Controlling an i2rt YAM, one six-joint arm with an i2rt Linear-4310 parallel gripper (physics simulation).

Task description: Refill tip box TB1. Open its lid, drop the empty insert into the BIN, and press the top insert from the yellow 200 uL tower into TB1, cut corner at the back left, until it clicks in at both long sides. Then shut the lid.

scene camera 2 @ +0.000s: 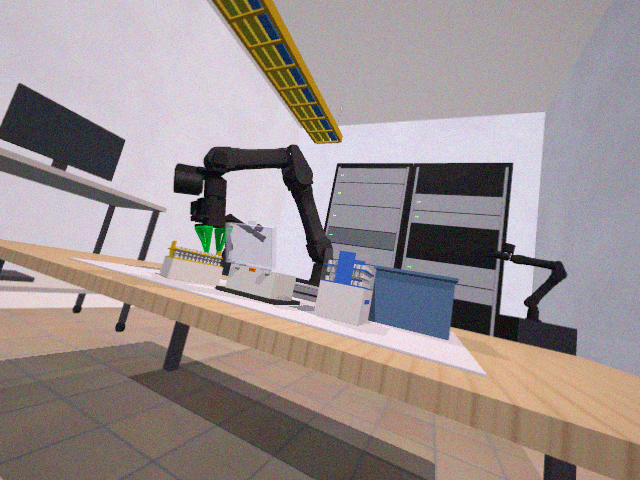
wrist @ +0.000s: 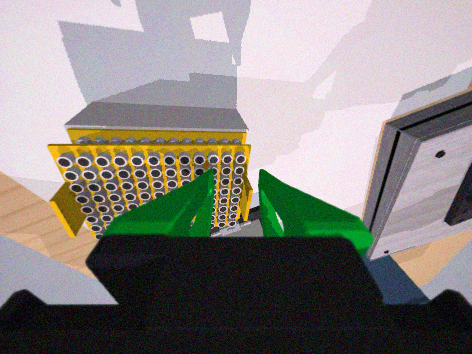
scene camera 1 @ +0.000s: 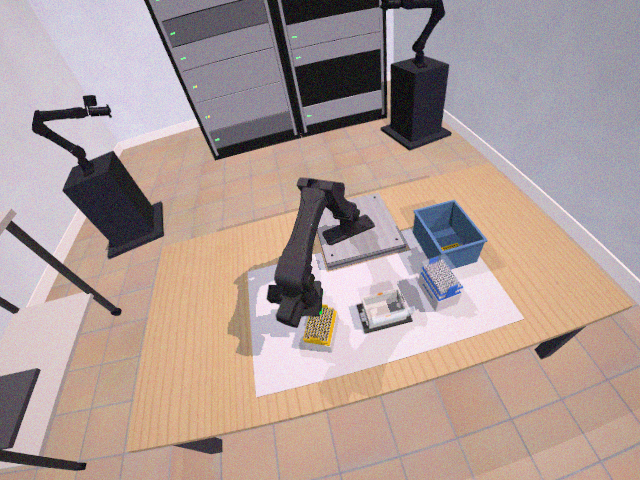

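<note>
My gripper (scene camera 1: 320,312) (scene camera 2: 213,251) (wrist: 236,177) is part open with nothing between its green fingers, pointing down at the yellow 200 uL tower. In the wrist view one finger is over the insert's right-hand columns and the other is past its right edge. The tower (scene camera 1: 320,325) (scene camera 2: 192,267) (wrist: 155,150) carries an insert full of tips; its cut corner is not clear. Tip box TB1 (scene camera 1: 395,316) (scene camera 2: 256,283) stands open, its clear lid (scene camera 2: 251,245) upright; no tips show inside. The BIN (scene camera 1: 471,254) (scene camera 2: 413,302) has a small yellow patch showing inside, not clear what.
A blue tower (scene camera 1: 440,281) (scene camera 2: 343,299) with tips stands between TB1 and the BIN. The arm's base plate (scene camera 1: 338,260) (wrist: 415,200) is at the back of the white mat (scene camera 1: 289,379). The wooden table's front edge (scene camera 2: 361,364) lies in front. Two other arms stand on pedestals beyond the table.
</note>
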